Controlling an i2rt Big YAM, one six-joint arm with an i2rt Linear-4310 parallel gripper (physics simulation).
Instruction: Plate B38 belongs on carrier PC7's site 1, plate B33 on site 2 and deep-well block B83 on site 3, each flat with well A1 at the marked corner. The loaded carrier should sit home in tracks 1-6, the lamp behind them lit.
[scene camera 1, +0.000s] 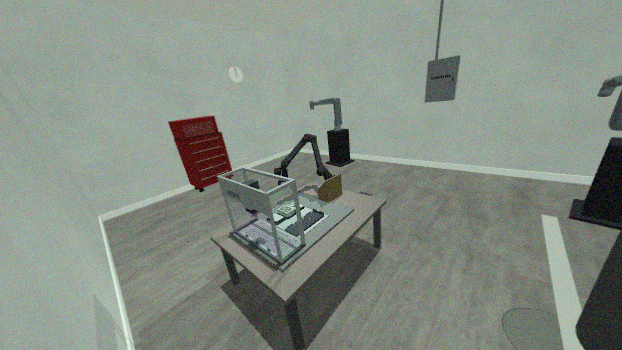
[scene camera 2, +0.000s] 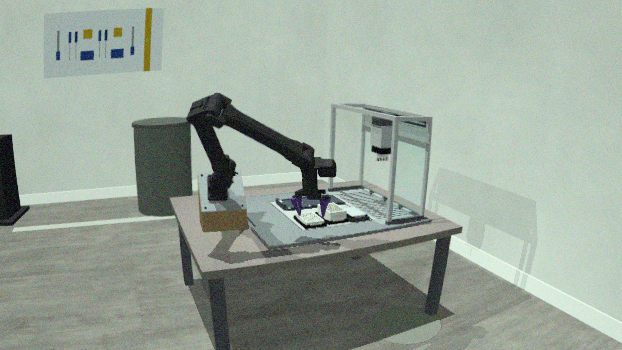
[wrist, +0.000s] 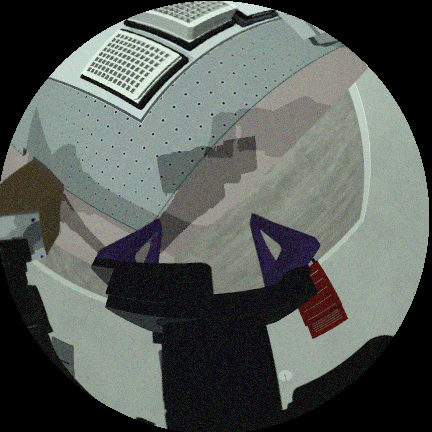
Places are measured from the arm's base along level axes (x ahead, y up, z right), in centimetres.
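Pixels of known places: gripper, fingertip midpoint: (scene camera 1: 285, 188) (scene camera 2: 311, 216) (wrist: 205, 220); arm's base, link origin: (scene camera 1: 330, 180) (scene camera 2: 217, 188).
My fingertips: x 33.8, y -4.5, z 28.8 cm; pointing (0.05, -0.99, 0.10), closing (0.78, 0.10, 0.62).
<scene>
For each thing: its top centre in the pictures, then the offset to it from my fingertips. Level surfaces: height alone.
- low white plate, top centre: (wrist: 123, 59) (scene camera 2: 309, 216) dx +5.8, dy -8.2, dz -22.0 cm
- taller white block, top centre: (scene camera 2: 331, 207) (scene camera 1: 285, 209) dx +16.7, dy -5.5, dz -24.8 cm
- third low plate, top centre: (scene camera 2: 353, 211) dx +27.3, dy -8.2, dz -25.2 cm
- long dark carrier, top centre: (scene camera 2: 310, 198) (scene camera 1: 305, 219) dx +13.5, dy -7.9, dz -47.7 cm
- track deck, surface height: dy -10.8 cm
- pipetting head, top centre: (scene camera 2: 384, 124) dx +48.4, dy +29.3, dz -42.1 cm
- grey perforated board, surface height: dy -10.9 cm
A low white plate (scene camera 2: 311, 219) (wrist: 131, 65) sits in a black nest. A taller white block (scene camera 2: 335, 212) (wrist: 192, 22) (scene camera 1: 286, 209), like a deep-well block, stands in the nest beside it. A third low plate (scene camera 2: 357, 213) lies beyond the block. Their labels and A1 corners are not readable. The long dark carrier (scene camera 1: 306, 222) (scene camera 2: 286, 204) lies along the other side of the white sheet, partly hidden by my gripper in scene camera 2. My gripper (scene camera 2: 311, 215) (wrist: 205, 220) is open and empty, pointing down low by the first plate; its exact height is unclear. No lit lamp can be made out.
The framed enclosure (scene camera 2: 393, 170) (scene camera 1: 276, 230) stands over the track deck (scene camera 2: 372, 204), with a pipetting head (scene camera 2: 381, 135) hanging inside. My arm's base block (scene camera 2: 223, 220) (scene camera 1: 330, 189) stands at the opposite table end. A grey perforated board (wrist: 192, 105) (scene camera 2: 280, 237) lies under the labware.
</scene>
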